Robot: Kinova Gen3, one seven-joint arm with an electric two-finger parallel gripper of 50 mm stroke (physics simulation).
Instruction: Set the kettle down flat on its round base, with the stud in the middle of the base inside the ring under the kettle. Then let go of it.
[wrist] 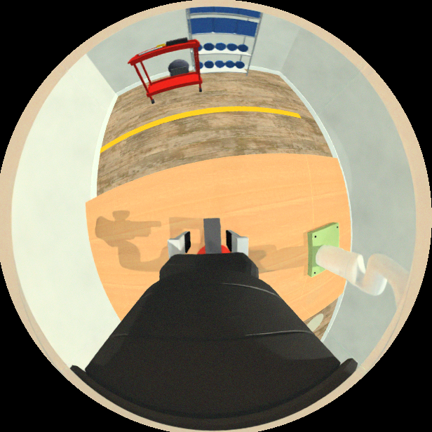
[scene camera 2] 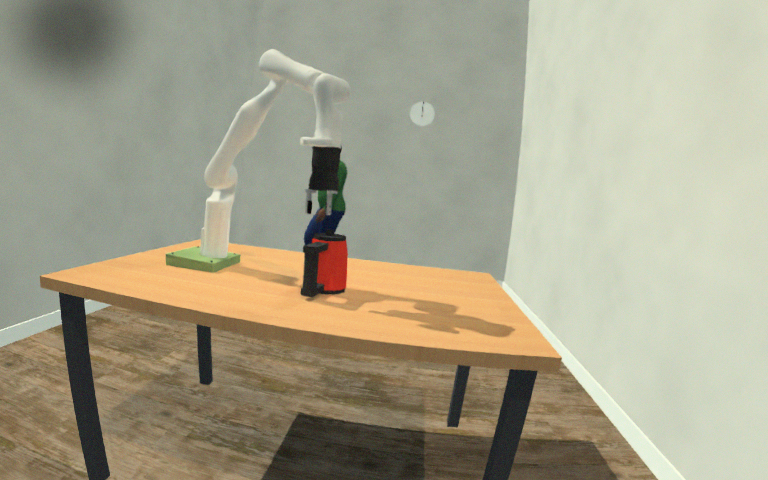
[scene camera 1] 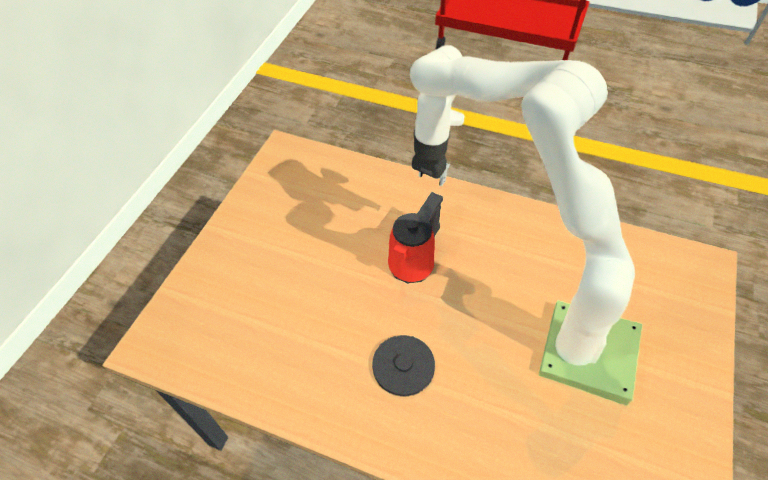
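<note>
The red kettle (scene camera 1: 411,261) (scene camera 2: 334,266) stands upright on the table, apart from its round base. Its black handle (scene camera 1: 433,211) (scene camera 2: 310,268) (wrist: 212,231) points away from the base; red body shows below the gripper in the wrist view. The dark round base (scene camera 1: 403,380) lies flat, nearer the camera in scene camera 1, with a small round stud (scene camera 1: 403,362) at its middle. The base does not show in the other views. My gripper (scene camera 1: 432,178) (scene camera 2: 318,211) (wrist: 207,237) is open and empty, pointing down above the handle, one finger on each side in the wrist view. The kettle's underside ring is hidden.
The arm stands on a green plate (scene camera 1: 614,367) (scene camera 2: 192,260) (wrist: 316,267) on the wooden table (scene camera 1: 254,271) (scene camera 2: 169,300) (wrist: 270,185). A red cart (scene camera 1: 504,28) (wrist: 175,83) stands on the floor beyond the table. A person in green (scene camera 2: 341,192) shows behind the gripper in scene camera 2.
</note>
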